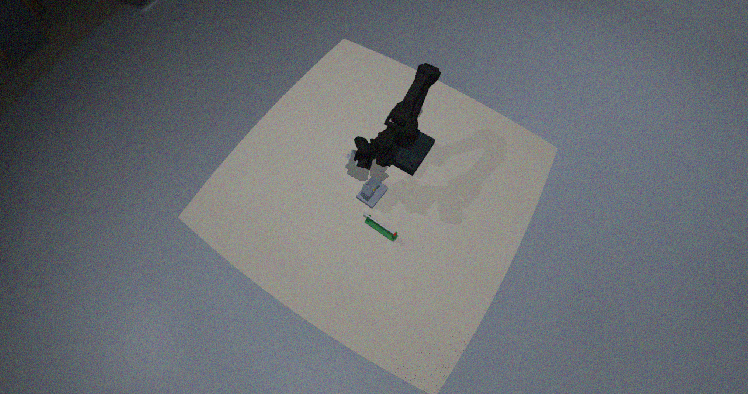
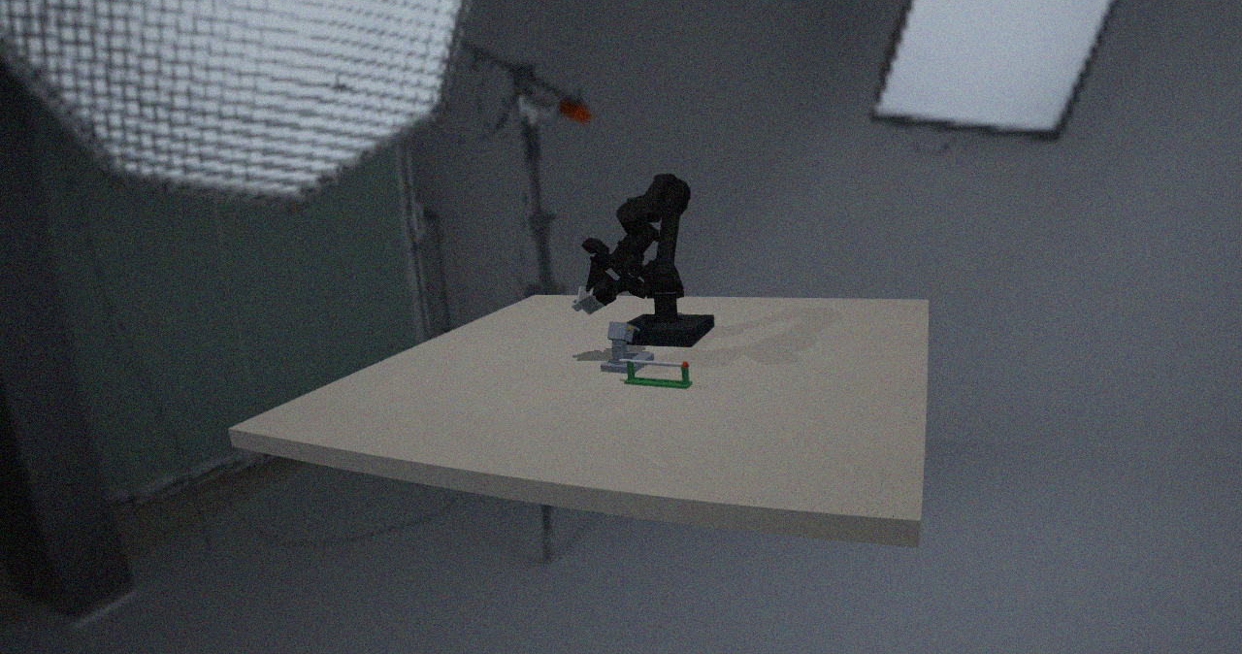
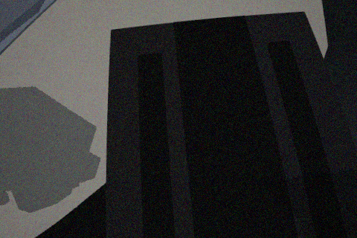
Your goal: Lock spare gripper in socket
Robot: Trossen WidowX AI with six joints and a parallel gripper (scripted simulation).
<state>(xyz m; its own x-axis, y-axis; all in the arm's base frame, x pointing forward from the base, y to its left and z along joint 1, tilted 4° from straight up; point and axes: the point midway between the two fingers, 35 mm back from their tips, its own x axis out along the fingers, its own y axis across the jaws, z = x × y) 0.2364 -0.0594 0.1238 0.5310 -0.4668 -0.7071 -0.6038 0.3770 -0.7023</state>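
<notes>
My gripper tip is now 13 cm short of the green rack, 20 cm to the right of it and 13 cm above it. Round my gripper tip: grey mount: 3 cm ahead, 8 cm to the left, 10 cm below; spare gripper: 1 cm behind, 1 cm to the right.
</notes>
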